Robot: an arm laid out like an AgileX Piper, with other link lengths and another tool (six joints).
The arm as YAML. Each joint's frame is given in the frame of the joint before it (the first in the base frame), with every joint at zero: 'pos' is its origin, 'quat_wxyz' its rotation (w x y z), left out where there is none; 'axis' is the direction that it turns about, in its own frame. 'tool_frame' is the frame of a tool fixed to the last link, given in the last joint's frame.
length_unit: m
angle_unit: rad
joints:
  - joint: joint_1
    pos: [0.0, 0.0, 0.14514]
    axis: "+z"
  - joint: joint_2
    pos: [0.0, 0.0, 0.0]
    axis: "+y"
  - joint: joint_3
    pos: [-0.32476, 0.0, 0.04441]
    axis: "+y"
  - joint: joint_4
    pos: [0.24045, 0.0, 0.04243]
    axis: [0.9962, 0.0, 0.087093]
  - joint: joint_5
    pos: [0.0, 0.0, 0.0]
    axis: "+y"
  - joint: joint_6
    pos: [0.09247, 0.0, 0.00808]
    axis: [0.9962, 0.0, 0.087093]
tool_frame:
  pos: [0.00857, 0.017, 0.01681]
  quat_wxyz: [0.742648, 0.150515, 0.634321, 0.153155]
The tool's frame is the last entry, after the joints.
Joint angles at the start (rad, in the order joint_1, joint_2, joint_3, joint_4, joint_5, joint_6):
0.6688, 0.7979, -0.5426, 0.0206, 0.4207, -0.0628
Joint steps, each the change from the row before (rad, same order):
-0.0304, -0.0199, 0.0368, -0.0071, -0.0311, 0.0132
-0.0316, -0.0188, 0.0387, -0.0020, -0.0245, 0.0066
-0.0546, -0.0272, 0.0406, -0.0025, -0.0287, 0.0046
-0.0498, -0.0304, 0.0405, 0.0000, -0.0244, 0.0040
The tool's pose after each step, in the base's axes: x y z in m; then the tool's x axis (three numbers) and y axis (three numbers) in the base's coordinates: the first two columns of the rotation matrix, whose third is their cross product. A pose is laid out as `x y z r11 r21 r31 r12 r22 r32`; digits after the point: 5 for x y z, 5 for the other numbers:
0.09957 0.09643 0.33799 -0.58539 0.04490 -0.80951 -0.38480 0.86345 0.32616
0.09847 0.09018 0.32984 -0.58204 0.06986 -0.81015 -0.35485 0.87461 0.33035
0.09770 0.08107 0.32241 -0.56714 0.11026 -0.81621 -0.30870 0.89030 0.33477
0.09532 0.07256 0.31484 -0.55169 0.14768 -0.82087 -0.26561 0.90185 0.34076

